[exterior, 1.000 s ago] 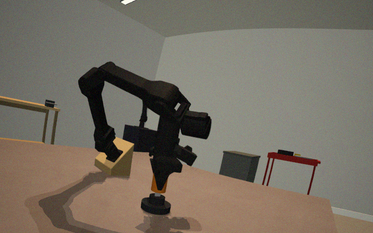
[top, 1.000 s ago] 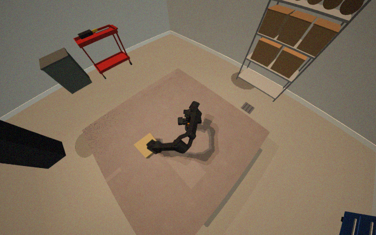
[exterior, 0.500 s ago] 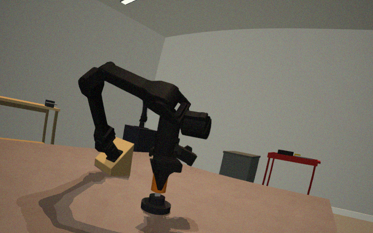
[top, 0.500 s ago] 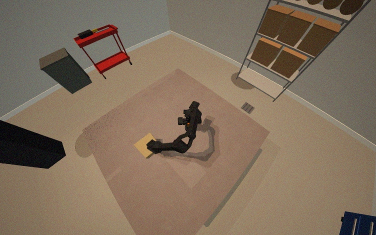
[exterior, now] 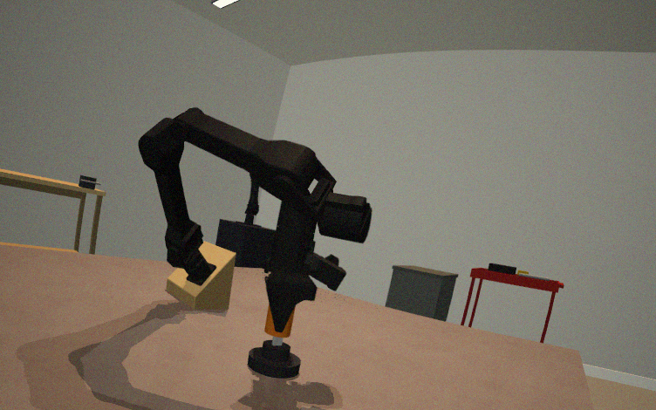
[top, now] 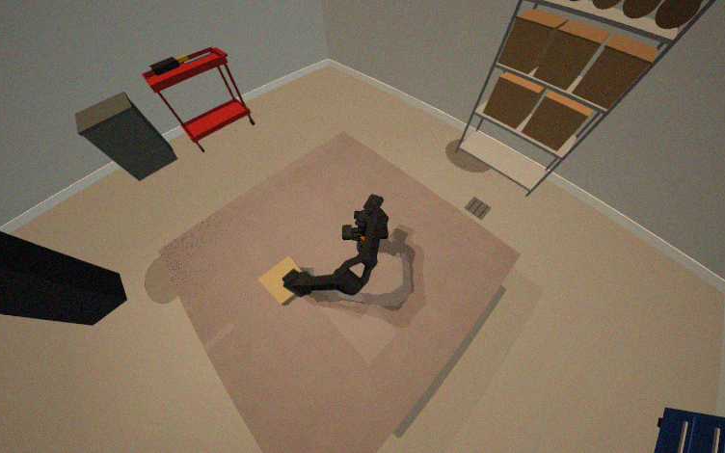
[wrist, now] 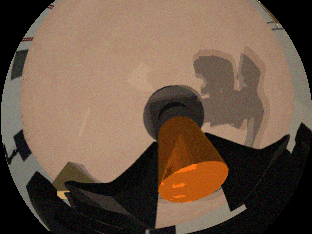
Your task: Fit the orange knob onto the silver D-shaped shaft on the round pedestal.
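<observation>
My gripper tip is 40 mm above the round black pedestal. Also, from my gripper tip: orange knob (30 mm above).
</observation>
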